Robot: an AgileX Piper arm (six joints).
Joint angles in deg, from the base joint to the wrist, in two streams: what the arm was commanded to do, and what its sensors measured. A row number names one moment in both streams.
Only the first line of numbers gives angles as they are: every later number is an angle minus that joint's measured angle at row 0.
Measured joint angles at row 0:
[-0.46 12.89 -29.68 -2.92 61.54 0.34]
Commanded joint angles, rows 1 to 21:
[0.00 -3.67 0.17 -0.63 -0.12 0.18]
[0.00 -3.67 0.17 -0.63 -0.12 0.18]
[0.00 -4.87 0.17 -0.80 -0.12 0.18]
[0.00 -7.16 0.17 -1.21 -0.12 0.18]
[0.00 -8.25 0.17 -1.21 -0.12 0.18]
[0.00 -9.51 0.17 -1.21 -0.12 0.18]
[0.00 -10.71 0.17 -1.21 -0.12 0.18]
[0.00 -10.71 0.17 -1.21 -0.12 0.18]
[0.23 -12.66 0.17 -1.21 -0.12 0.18]
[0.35 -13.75 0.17 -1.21 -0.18 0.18]
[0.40 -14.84 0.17 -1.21 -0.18 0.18]
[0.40 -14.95 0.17 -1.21 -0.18 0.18]
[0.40 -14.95 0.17 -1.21 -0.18 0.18]
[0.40 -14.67 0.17 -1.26 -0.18 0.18]
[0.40 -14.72 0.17 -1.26 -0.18 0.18]
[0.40 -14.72 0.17 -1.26 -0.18 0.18]
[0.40 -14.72 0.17 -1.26 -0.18 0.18]
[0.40 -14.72 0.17 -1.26 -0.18 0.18]
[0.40 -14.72 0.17 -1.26 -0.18 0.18]
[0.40 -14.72 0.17 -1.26 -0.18 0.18]
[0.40 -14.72 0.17 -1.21 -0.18 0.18]
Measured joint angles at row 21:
[0.00 -13.12 0.06 -1.03 0.17 0.00]
